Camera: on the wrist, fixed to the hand. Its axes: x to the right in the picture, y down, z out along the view.
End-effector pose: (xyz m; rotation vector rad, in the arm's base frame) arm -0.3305 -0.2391 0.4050 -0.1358 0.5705 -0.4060
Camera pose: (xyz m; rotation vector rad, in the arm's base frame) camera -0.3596 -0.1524 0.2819 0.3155 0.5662 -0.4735
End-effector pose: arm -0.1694 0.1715 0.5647 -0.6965 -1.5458 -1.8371
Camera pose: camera -0.0978 0.0441 0.6111 -0.4375 -1.7605 -1.4032
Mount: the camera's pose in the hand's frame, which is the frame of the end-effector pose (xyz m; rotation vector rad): 0.0034 0.0983 -0.1176 0.4329 0.0948 0.0568
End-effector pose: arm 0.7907 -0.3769 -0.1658 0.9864 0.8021 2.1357
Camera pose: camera 0.6650 -0.4639 -0.1542 1.1369 1.3363 2.1130
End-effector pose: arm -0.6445 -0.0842 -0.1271 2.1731 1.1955 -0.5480
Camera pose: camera -0.5503 -0.0447 -0.0128 2.6123 1.1394 -0.7418
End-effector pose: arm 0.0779 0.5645 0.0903 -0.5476 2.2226 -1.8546
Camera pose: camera 0.0150 0.6839 0.0176 -0.3186 1.7780 -2.2772
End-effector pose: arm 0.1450 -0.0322 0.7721 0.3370 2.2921 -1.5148
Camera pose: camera 0.1603 0.1146 0.7305 0.5940 1.9830 -1.9969
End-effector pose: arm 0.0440 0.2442 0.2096 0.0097 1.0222 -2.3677
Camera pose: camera 0.0654 0.2671 0.0595 0.3096 0.5235 -2.5078
